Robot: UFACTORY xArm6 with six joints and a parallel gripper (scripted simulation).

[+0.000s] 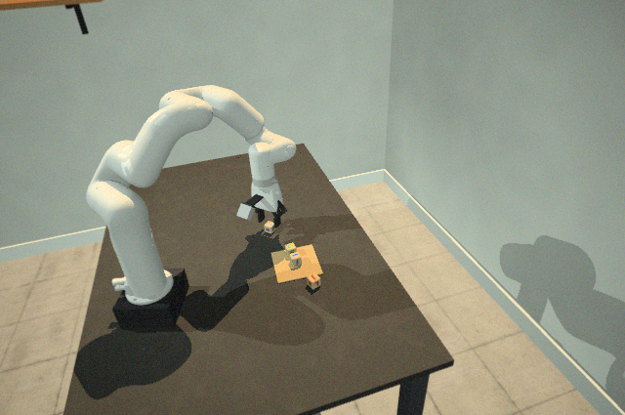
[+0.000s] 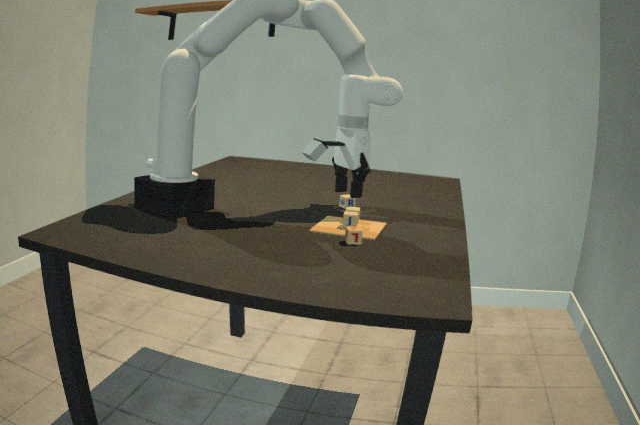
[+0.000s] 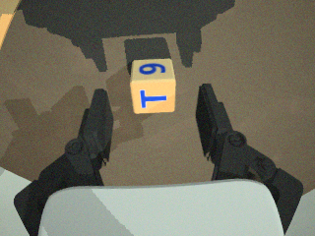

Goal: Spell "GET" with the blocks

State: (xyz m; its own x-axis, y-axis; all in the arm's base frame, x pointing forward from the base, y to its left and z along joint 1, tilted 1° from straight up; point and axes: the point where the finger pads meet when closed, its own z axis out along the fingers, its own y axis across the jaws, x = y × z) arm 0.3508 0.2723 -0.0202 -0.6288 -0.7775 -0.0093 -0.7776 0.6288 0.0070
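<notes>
Right now my hand is 190 mm to the left of the mat, 70 mm short of it and 50 mm above it. Round my hand: block: 290 mm to the right, 110 mm ahead, 30 mm below.
</notes>
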